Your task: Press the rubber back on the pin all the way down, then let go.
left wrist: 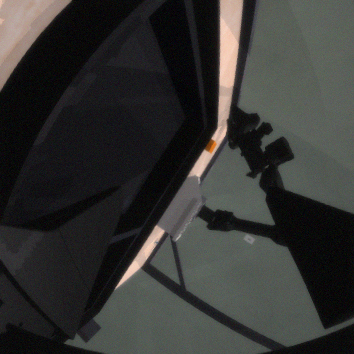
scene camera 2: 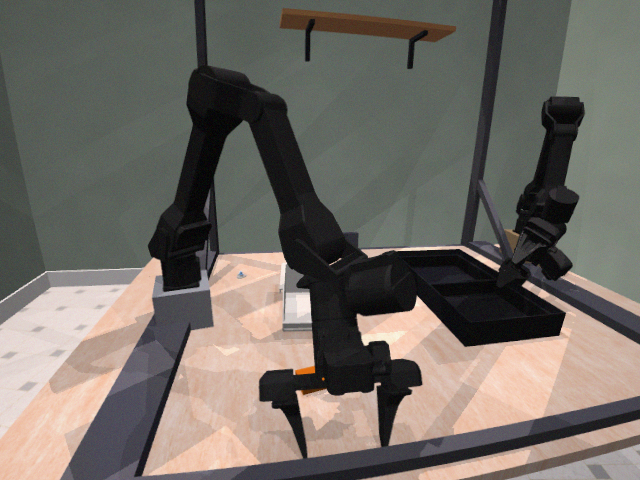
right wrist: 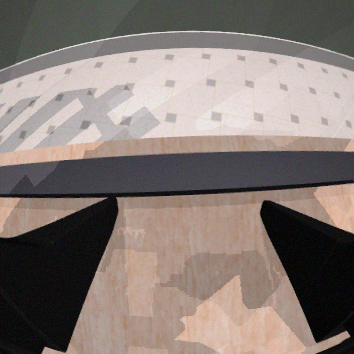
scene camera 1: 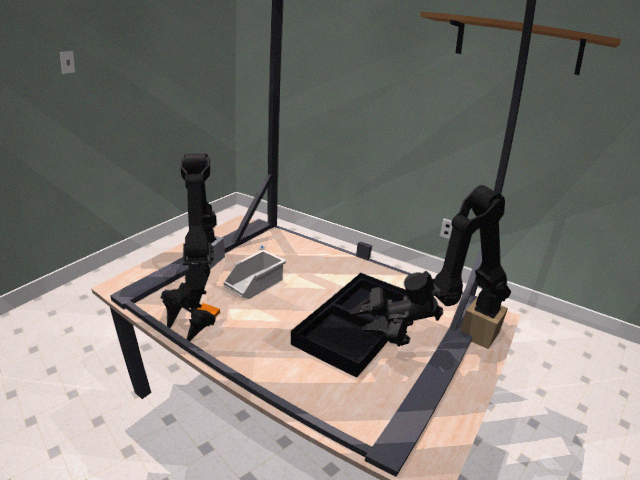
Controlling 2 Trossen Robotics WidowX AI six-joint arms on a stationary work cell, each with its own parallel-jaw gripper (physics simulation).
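Where they show: left gripper, fingertip midpoint: (left wrist: 196,193) (scene camera 2: 505,275) (scene camera 1: 356,321); right gripper, fingertip midpoint: (left wrist: 229,111) (scene camera 2: 345,456) (right wrist: 191,206) (scene camera 1: 177,334); left arm's base at its link origin: (scene camera 1: 487,309); right arm's base at its link origin: (scene camera 2: 181,282).
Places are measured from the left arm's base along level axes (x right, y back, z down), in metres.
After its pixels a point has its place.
Observation:
A small orange block (scene camera 1: 209,310) @(x -0.491, y -0.646, z 0.079 m) (scene camera 2: 308,376) (left wrist: 211,145) @(x -0.481, y -0.625, z 0.079 m), the rubber by its look, lies flat on the wooden table near its left front edge. My right gripper (scene camera 1: 181,329) @(x -0.618, y -0.628, z 0.091 m) (scene camera 2: 344,447) @(x -0.618, y -0.628, z 0.091 m) (right wrist: 191,206) @(x -0.618, y -0.628, z 0.091 m) is open and empty, fingers pointing down just in front of the block, which is not between them. The right wrist view shows only bare table between the fingers. A tiny blue object (scene camera 1: 262,247) @(x -0.097, y -0.841, z 0.092 m) (scene camera 2: 241,274) @(x -0.104, y -0.839, z 0.087 m), perhaps the pin, sits far back near the grey bin. My left gripper (scene camera 1: 367,311) (scene camera 2: 510,272) @(x -0.298, y -0.259, z 0.004 m) is open and empty, low over the black tray.
A black two-compartment tray (scene camera 1: 323,354) @(x -0.399, y -0.281, z 0.070 m) (scene camera 2: 485,339) @(x -0.407, y -0.347, z 0.083 m) lies mid-table. An open grey bin (scene camera 1: 253,273) @(x -0.252, y -0.716, z 0.084 m) (scene camera 2: 294,305) @(x -0.264, y -0.697, z 0.089 m) (left wrist: 182,211) @(x -0.271, y -0.627, z 0.045 m) stands behind the right gripper. A dark frame rail (scene camera 1: 270,395) @(x -0.591, y -0.279, z 0.074 m) (right wrist: 175,172) @(x -0.634, y -0.618, z 0.074 m) runs along the table edge just in front of the right gripper.

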